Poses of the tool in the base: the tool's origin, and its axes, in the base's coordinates. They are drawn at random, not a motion.
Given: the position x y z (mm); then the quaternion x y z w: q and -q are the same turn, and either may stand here.
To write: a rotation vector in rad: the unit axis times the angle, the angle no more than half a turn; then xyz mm. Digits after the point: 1 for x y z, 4 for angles.
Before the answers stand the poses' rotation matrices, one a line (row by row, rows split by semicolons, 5 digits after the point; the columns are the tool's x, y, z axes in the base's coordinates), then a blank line. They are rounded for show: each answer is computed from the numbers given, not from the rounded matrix.
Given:
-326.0, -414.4, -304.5, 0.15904, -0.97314, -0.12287, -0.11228
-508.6, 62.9, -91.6, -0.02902, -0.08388, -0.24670, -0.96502
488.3, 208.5, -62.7, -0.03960, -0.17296, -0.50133, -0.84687
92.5, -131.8, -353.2, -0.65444, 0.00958, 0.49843, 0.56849
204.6, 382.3, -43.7, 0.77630, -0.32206, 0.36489, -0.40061
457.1, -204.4, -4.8, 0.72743, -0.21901, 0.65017, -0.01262
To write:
-0.92420 -0.33713 0.17945; -0.28194 0.91922 0.27485; -0.25761 0.20343 -0.94459
0.86421 -0.47127 0.17621; 0.48101 0.87659 -0.01462; -0.14757 0.09740 0.98424
0.43751 -0.83542 0.33265; 0.86282 0.49420 0.10635; -0.25324 0.24049 0.93703
0.50295 -0.57925 -0.64149; 0.55417 -0.35345 0.75364; -0.66328 -0.73454 0.14323
0.52626 -0.20767 0.82457; -0.79239 -0.47158 0.38696; 0.30849 -0.85702 -0.41273
0.05863 -0.30222 0.95143; -0.33504 -0.90375 -0.26643; 0.94038 -0.30315 -0.15424

-0.4668, 2.8563, 0.3606, -326.0, -414.4, -304.5
0.0587, 0.1697, 0.4992, -508.6, 62.9, -91.6
0.0835, 0.3647, 1.0572, 488.3, 208.5, -62.7
-1.5371, 0.0225, 1.1707, 92.5, -131.8, -353.2
-1.9633, 0.8145, -0.9228, 204.6, 382.3, -43.7
-2.2671, 0.6826, -2.0263, 457.1, -204.4, -4.8

